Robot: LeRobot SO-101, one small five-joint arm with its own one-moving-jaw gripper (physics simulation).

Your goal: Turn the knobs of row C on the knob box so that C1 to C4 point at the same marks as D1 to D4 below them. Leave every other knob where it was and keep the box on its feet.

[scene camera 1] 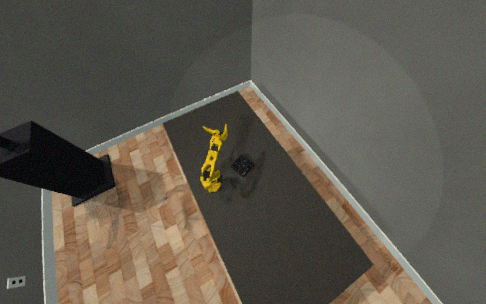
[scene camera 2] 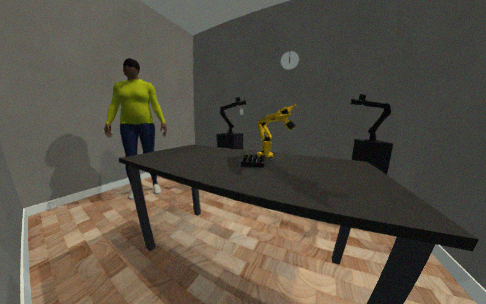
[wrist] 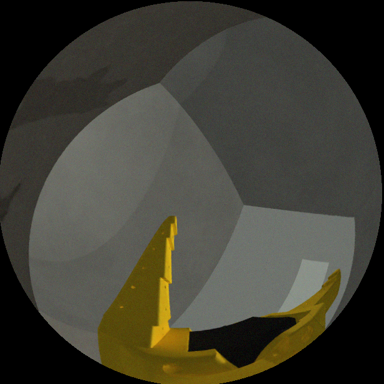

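Pixels of known places: hand at its tool point: (scene camera 1: 225,124) (scene camera 2: 290,114); arm's base at its link origin: (scene camera 1: 215,182) (scene camera 2: 263,156).
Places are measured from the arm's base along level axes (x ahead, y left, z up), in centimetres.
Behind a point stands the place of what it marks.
The knob box (scene camera 1: 243,165) {x 20.3, y 0.3, z 2.1 cm} (scene camera 2: 253,161) {x 22.8, y 2.2, z 2.3 cm} is small and black and stands on the dark table top beside the arm's base. Its knobs are too small and dark in both scene views to read rows or pointing marks. The knob box does not show in the wrist view. My gripper (scene camera 1: 215,126) (scene camera 2: 293,107) (wrist: 256,244) is open, with a wide gap between its two yellow jaws and nothing between them. It is raised high above the table, away from the box, and the wrist view looks past the jaws at walls.
The dark table (scene camera 1: 280,240) {x 15.9, y -46.9, z 0.0 cm} (scene camera 2: 200,170) {x 40.7, y -15.9, z 0.0 cm} carries the yellow arm (scene camera 1: 210,160) {x 2.8, y 3.0, z 24.1 cm} (scene camera 2: 266,140) {x 3.6, y 2.5, z 10.8 cm}, whose base is close to the box. A person (scene camera 2: 135,102) stands beyond the table's left end. Two black arms on pedestals (scene camera 2: 230,141) (scene camera 2: 372,152) stand behind the table.
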